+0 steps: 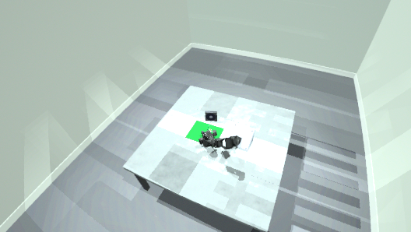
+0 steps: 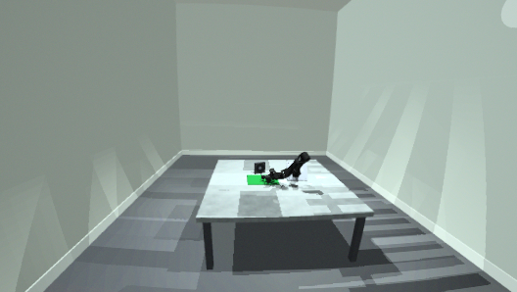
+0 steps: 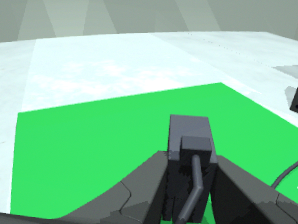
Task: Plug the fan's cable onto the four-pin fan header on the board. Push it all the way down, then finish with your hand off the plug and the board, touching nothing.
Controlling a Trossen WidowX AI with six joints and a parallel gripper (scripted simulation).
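The green board lies 6 cm below my gripper tip, 4 cm to the right of it and 1 cm ahead of it. The rest, counted from my gripper tip: black fan plug 1 cm below; white four-pin header 9 cm to the right, 5 cm below, 2 cm behind; black fan 21 cm to the right, 4 cm ahead, 1 cm above.
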